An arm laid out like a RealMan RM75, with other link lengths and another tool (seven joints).
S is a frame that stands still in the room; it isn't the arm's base.
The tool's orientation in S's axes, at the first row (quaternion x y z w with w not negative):
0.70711, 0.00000, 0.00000, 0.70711
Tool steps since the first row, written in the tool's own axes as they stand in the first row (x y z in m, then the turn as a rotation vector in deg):
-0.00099, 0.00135, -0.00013, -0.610, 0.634, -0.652
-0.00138, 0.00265, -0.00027, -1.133, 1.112, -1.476
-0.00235, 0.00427, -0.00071, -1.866, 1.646, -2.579
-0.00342, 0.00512, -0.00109, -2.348, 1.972, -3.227
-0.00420, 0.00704, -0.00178, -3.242, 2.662, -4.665
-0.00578, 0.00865, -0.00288, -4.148, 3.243, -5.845
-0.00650, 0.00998, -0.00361, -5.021, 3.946, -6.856
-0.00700, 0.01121, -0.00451, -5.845, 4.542, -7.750
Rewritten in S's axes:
-0.00099, 0.00013, 0.00135, -0.610, 0.652, 0.634
-0.00138, 0.00027, 0.00265, -1.133, 1.476, 1.112
-0.00235, 0.00071, 0.00427, -1.866, 2.579, 1.646
-0.00342, 0.00109, 0.00512, -2.348, 3.227, 1.972
-0.00420, 0.00178, 0.00704, -3.242, 4.665, 2.662
-0.00578, 0.00288, 0.00865, -4.148, 5.845, 3.243
-0.00650, 0.00361, 0.00998, -5.021, 6.856, 3.946
-0.00700, 0.00451, 0.01121, -5.845, 7.750, 4.542

